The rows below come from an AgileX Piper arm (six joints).
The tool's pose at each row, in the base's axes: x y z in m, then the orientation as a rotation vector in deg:
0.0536 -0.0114 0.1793 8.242 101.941 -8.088
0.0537 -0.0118 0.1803 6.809 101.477 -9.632
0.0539 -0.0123 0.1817 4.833 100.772 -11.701
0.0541 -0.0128 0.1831 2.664 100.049 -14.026
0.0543 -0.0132 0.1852 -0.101 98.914 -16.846
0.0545 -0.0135 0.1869 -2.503 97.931 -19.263
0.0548 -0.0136 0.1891 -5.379 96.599 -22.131
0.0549 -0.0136 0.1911 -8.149 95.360 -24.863
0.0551 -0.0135 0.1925 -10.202 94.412 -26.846
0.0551 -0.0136 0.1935 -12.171 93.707 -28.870
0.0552 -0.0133 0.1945 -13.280 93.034 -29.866
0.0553 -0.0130 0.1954 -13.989 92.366 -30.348
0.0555 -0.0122 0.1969 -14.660 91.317 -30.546
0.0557 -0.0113 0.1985 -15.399 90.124 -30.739
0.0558 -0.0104 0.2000 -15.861 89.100 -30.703
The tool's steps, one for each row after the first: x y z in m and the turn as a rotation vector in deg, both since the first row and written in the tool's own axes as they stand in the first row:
-0.0010 -0.0004 0.0000 0.272 -0.610 -1.771
-0.0024 -0.0009 -0.0001 0.611 -1.484 -4.186
-0.0038 -0.0014 -0.0001 1.024 -2.352 -6.882
-0.0060 -0.0018 -0.0003 1.465 -3.609 -10.246
-0.0077 -0.0020 -0.0004 1.831 -4.643 -13.168
-0.0099 -0.0021 -0.0005 2.264 -5.969 -16.668
-0.0119 -0.0021 -0.0009 2.667 -7.134 -20.048
-0.0133 -0.0020 -0.0010 2.943 -7.986 -22.543
-0.0142 -0.0021 -0.0012 3.290 -8.554 -25.019
-0.0152 -0.0019 -0.0013 3.395 -9.145 -26.332
-0.0161 -0.0016 -0.0015 3.362 -9.767 -27.084
-0.0176 -0.0008 -0.0017 3.162 -10.789 -27.648
-0.0192 0.0001 -0.0020 2.925 -11.953 -28.259
-0.0207 0.0010 -0.0024 2.673 -12.969 -28.552

